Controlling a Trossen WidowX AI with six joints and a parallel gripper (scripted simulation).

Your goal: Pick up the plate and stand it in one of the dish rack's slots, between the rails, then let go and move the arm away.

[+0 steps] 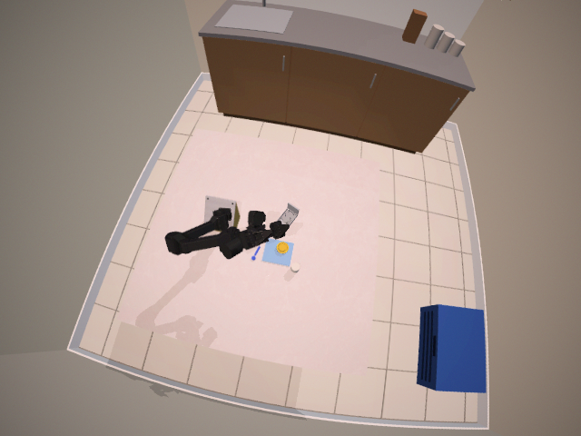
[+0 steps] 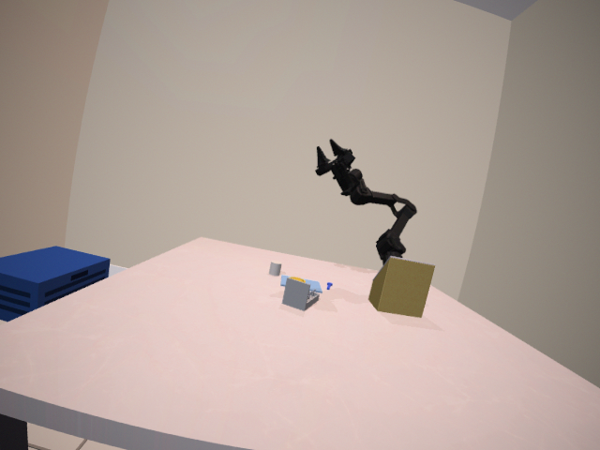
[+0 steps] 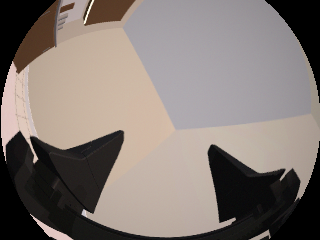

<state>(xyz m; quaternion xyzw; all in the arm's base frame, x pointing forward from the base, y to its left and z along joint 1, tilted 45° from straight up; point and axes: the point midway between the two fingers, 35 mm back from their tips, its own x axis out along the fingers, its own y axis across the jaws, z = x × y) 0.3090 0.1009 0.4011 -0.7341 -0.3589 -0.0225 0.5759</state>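
Now: gripper tip 530 mm above the yellow plate, 100 mm to the right of it and 20 mm short of it. From my gripper tip the other things lie so: cup: 520 mm below, 90 mm ahead; blue utensil: 540 mm below, 120 mm behind, 50 mm to the left; light blue mat: 540 mm below, 80 mm to the left, 10 mm behind.
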